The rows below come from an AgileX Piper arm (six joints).
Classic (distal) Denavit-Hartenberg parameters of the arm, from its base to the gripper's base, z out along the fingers. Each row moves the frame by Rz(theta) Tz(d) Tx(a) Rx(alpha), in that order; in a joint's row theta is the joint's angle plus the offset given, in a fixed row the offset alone. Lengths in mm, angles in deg.
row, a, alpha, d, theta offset
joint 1, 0, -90, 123, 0
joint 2, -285.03, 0, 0, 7.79
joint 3, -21.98, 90, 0, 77.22
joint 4, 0, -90, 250.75, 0
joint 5, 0, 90, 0, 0
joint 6, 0, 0, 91, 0
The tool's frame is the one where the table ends.
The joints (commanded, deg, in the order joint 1, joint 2, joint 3, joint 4, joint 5, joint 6), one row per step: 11.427, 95.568, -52.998, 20.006, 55.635, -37.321; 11.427, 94.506, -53.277, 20.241, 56.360, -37.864; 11.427, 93.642, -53.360, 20.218, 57.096, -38.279; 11.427, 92.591, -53.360, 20.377, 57.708, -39.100; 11.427, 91.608, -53.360, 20.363, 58.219, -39.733; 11.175, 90.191, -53.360, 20.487, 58.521, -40.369; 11.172, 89.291, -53.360, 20.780, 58.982, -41.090; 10.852, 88.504, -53.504, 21.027, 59.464, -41.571; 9.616, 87.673, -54.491, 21.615, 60.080, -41.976; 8.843, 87.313, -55.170, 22.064, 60.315, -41.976; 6.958, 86.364, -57.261, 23.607, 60.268, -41.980; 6.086, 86.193, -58.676, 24.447, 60.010, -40.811
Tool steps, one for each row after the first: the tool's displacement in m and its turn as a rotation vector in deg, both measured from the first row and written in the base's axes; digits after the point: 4 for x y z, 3 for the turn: -0.0011, 0.0003, 0.0063, 0.503, -0.730, 0.579; -0.0029, 0.0001, 0.0108, 0.713, -1.070, 1.196; -0.0051, 0.0001, 0.0159, 1.109, -1.721, 2.065; -0.0072, -0.0002, 0.0206, 1.332, -2.377, 2.829; -0.0092, -0.0016, 0.0273, 1.718, -3.650, 3.212; -0.0112, -0.0015, 0.0316, 2.165, -4.264, 3.878; -0.0123, -0.0027, 0.0359, 2.550, -4.836, 4.034; -0.0098, -0.0071, 0.0440, 3.303, -6.128, 3.086; -0.0076, -0.0097, 0.0487, 3.798, -6.909, 2.174; -0.0008, -0.0157, 0.0628, 5.381, -9.890, -0.401; 0.0043, -0.0183, 0.0703, 6.231, -11.295, -2.806
